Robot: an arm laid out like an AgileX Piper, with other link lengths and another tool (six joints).
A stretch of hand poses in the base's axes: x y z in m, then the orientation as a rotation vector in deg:
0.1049, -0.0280, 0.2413, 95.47, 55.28, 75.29
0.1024, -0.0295, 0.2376, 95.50, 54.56, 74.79
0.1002, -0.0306, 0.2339, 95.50, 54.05, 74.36
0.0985, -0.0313, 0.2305, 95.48, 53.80, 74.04
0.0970, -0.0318, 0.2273, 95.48, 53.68, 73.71
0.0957, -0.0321, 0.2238, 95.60, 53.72, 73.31
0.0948, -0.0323, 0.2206, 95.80, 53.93, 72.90
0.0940, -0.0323, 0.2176, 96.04, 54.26, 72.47
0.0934, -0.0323, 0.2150, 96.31, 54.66, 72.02
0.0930, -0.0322, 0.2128, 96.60, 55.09, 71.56
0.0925, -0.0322, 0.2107, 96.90, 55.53, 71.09
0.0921, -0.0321, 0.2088, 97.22, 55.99, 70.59
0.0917, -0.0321, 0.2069, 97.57, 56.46, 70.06
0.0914, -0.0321, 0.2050, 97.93, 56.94, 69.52
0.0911, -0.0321, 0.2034, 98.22, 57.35, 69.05
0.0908, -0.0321, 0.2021, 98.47, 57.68, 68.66
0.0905, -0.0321, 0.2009, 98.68, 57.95, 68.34
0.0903, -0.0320, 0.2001, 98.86, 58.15, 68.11
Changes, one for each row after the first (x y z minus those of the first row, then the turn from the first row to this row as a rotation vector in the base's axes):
-0.0025, -0.0015, -0.0037, -0.12, -0.11, -0.75
-0.0047, -0.0026, -0.0074, -0.26, -0.17, -1.33
-0.0064, -0.0033, -0.0108, -0.41, -0.18, -1.67
-0.0079, -0.0038, -0.0140, -0.57, -0.11, -1.93
-0.0092, -0.0041, -0.0175, -0.73, 0.13, -2.11
-0.0101, -0.0043, -0.0207, -0.87, 0.49, -2.19
-0.0109, -0.0043, -0.0237, -1.03, 0.94, -2.20
-0.0115, -0.0043, -0.0263, -1.19, 1.44, -2.17
-0.0119, -0.0042, -0.0285, -1.34, 1.97, -2.12
-0.0124, -0.0042, -0.0306, -1.50, 2.52, -2.07
-0.0128, -0.0041, -0.0325, -1.66, 3.09, -2.02
-0.0132, -0.0041, -0.0344, -1.81, 3.71, -1.97
-0.0135, -0.0041, -0.0363, -1.97, 4.34, -1.93
-0.0138, -0.0041, -0.0379, -2.12, 4.87, -1.89
-0.0141, -0.0041, -0.0392, -2.23, 5.31, -1.87
-0.0144, -0.0041, -0.0404, -2.31, 5.67, -1.85
-0.0146, -0.0040, -0.0412, -2.36, 5.95, -1.83

